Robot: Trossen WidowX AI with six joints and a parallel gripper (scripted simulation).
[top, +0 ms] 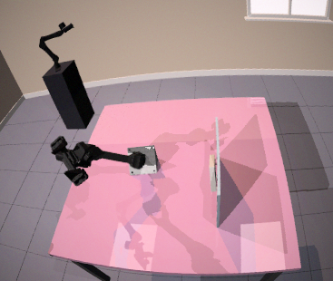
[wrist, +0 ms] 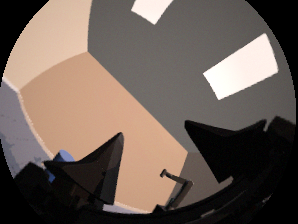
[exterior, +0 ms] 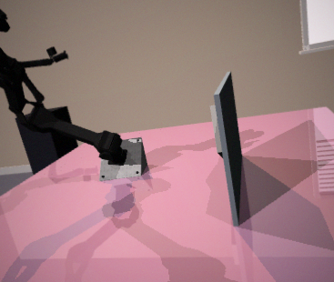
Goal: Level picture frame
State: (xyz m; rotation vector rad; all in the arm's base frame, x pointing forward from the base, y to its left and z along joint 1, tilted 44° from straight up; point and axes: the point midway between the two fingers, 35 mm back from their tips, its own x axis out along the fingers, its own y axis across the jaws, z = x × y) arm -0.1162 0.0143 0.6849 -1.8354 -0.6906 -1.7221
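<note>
The picture frame is 480 mm ahead of my gripper tip, 340 mm to the left of it and 450 mm below it. Round my gripper tip: thin wall panel: 490 mm ahead, 340 mm to the left, 450 mm below.
</note>
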